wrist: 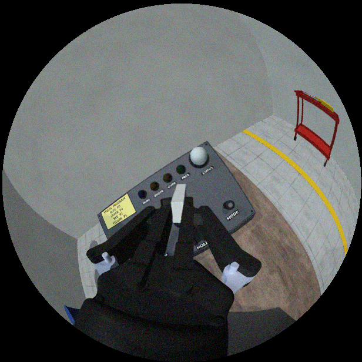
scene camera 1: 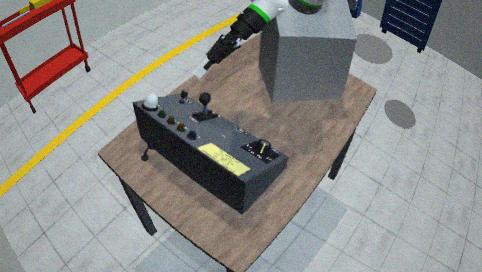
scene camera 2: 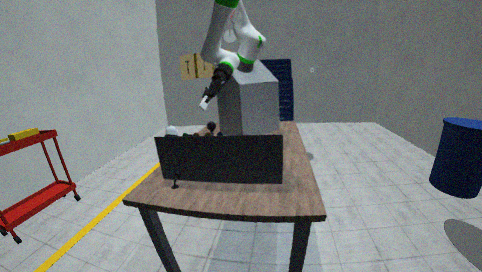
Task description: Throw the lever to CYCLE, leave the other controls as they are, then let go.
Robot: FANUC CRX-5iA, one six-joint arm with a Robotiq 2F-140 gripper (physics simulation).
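Places are measured from the arm's base along level axes (x ahead, y left, z up), in metres.
Pixels of known places: gripper, fingertip midpoint: (scene camera 1: 196,75) (scene camera 2: 201,108); arm's base, origin of the base link: (scene camera 2: 242,65).
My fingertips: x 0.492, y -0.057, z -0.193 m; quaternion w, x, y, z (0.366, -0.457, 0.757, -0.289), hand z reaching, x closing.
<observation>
For each thing: its top centre in the pictures, then the offset to it from my fingertips. "*": a spot on its surface instead. Level surfaces: height alone.
- black control panel, surface spot: (scene camera 1: 190,160) (scene camera 2: 224,156) * 0.163 m ahead, 0.162 m left, 0.150 m down
- MODE knob, middle of its top: (scene camera 1: 184,91) 0.003 m back, 0.083 m right, 0.122 m down
- dial, middle of its top: (scene camera 1: 263,142) 0.041 m back, 0.275 m left, 0.128 m down
- white dome, surface spot: (scene camera 1: 151,101) (scene camera 2: 173,129) * 0.154 m ahead, 0.055 m right, 0.051 m down
- wooden table, its level: 0.264 m down
- small dark stalk, surface spot: (scene camera 1: 145,154) (scene camera 2: 175,182) * 0.236 m ahead, 0.034 m right, 0.246 m down
The black control panel (scene camera 1: 190,160) (scene camera 2: 220,160) (wrist: 212,187) sits on the table. Its black ball-topped lever (scene camera 1: 205,98) (scene camera 2: 211,126) stands nearly upright from a slot; my fingers mostly hide that area in the wrist view. A "HOLD" label (wrist: 202,246) partly shows there; I cannot read CYCLE or tell the lever's exact position. A MODE knob (scene camera 1: 184,95) (wrist: 229,205), a dial (scene camera 1: 263,146), a row of small buttons and a white dome (scene camera 1: 151,101) (scene camera 2: 171,130) (wrist: 199,156) are also on the panel. My gripper (scene camera 1: 204,70) (scene camera 2: 204,102) (wrist: 181,192) is shut and empty, above and behind the panel, apart from the lever.
The grey pedestal (scene camera 1: 310,65) (scene camera 2: 260,105) stands on the wooden table (scene camera 1: 320,120) (scene camera 2: 295,200) behind the panel. A small dark stalk (scene camera 1: 145,154) (scene camera 2: 175,183) is at the panel's front. A red cart (scene camera 1: 52,72) (scene camera 2: 37,200) (wrist: 312,141) stands on the floor beyond the table.
</observation>
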